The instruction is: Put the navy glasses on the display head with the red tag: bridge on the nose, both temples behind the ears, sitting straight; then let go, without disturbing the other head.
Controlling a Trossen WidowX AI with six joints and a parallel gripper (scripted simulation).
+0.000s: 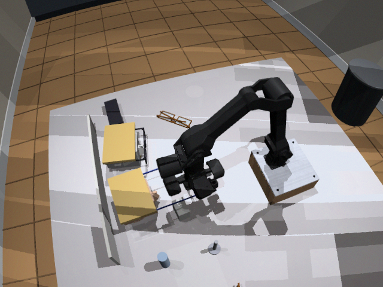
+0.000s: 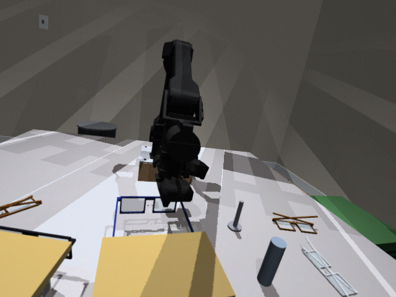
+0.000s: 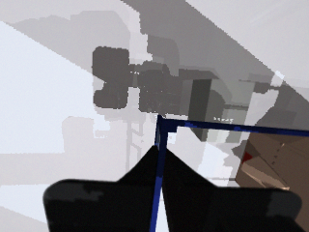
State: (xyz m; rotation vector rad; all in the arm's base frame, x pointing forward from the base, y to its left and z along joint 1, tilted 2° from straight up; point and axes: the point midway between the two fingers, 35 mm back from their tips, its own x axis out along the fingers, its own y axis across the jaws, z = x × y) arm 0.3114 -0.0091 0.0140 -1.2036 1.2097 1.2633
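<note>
The white block lies 6 cm ahead of my gripper tip, 4 cm to the left of it and 4 cm below it. Also, from my gripper tip: grey peg: 1 cm ahead, 20 cm to the left, 4 cm below; then panel: 31 cm ahead, 15 cm to the right, 1 cm below.
</note>
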